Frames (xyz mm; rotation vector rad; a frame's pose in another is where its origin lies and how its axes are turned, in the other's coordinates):
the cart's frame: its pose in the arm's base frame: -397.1 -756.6 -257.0 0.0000 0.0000 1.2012
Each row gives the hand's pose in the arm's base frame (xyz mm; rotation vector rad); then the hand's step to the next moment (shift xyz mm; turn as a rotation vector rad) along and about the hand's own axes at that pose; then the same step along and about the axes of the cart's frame.
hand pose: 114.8 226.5 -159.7 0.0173 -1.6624 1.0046
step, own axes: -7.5 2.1 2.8 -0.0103 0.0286 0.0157
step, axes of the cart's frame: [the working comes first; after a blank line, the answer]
step, axes of the arm's base frame: -0.5 -3.9 -7.3 -0.0228 0.0037 -0.0253

-3.8 -0.9 -7.3 -0.0048 0.0226 -0.0253
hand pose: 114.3 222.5 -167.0 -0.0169 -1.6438 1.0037
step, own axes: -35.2 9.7 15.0 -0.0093 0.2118 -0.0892
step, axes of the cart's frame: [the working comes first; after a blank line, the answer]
step, axes of the arm's base frame: -4.5 -20.3 -33.6 -0.0262 0.1824 -0.1377

-20.5 -3.1 -33.6 0.1606 0.0903 -0.1377
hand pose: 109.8 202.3 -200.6 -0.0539 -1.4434 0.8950
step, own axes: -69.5 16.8 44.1 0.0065 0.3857 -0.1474
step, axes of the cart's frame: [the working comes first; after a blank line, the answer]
step, axes of the arm's base frame: -37.4 -47.8 -58.1 -0.0636 0.3379 -0.2287

-58.1 17.6 -58.1 0.2921 0.1814 -0.2287
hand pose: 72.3 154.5 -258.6 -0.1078 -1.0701 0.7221
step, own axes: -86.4 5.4 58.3 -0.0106 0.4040 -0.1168
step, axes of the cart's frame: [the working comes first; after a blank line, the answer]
step, axes of the arm's base frame: -74.9 -61.4 -39.0 -0.1026 0.3342 -0.2340

-84.3 47.6 -39.0 0.2745 0.2164 -0.2340
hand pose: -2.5 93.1 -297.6 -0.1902 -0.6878 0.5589
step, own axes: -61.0 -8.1 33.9 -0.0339 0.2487 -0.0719
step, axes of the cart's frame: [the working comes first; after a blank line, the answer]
step, axes of the arm's base frame: -57.1 -40.6 -4.8 -0.0805 0.1907 -0.1591

-58.5 38.6 -4.8 0.1488 0.1440 -0.1591
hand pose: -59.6 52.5 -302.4 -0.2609 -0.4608 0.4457
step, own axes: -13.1 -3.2 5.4 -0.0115 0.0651 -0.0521
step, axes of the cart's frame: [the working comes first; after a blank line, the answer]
step, axes of the arm's base frame: -12.0 -8.2 0.9 -0.0072 0.0440 -0.0714

-11.9 8.2 0.9 0.0384 0.0226 -0.0714
